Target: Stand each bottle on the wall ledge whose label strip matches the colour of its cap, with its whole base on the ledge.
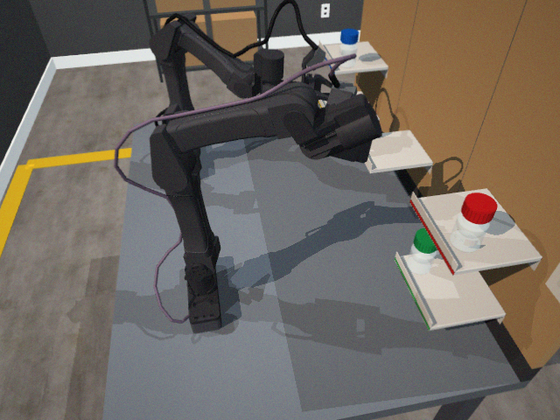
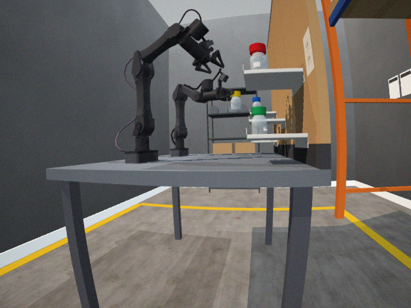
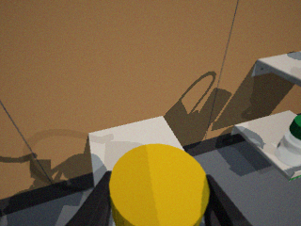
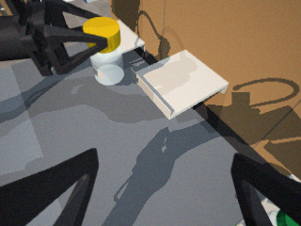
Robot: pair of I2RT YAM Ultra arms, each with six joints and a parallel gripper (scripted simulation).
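Right now my left hand is 13 cm short of the blue-capped bottle, 31 cm to the right of it and 2 cm above it. Also, from my left hand: green-capped bottle 10 cm ahead, 37 cm to the right, 21 cm below; brown wall 26 cm ahead, 5 cm to the right, 10 cm above; yellow-capped bottle 5 cm below.
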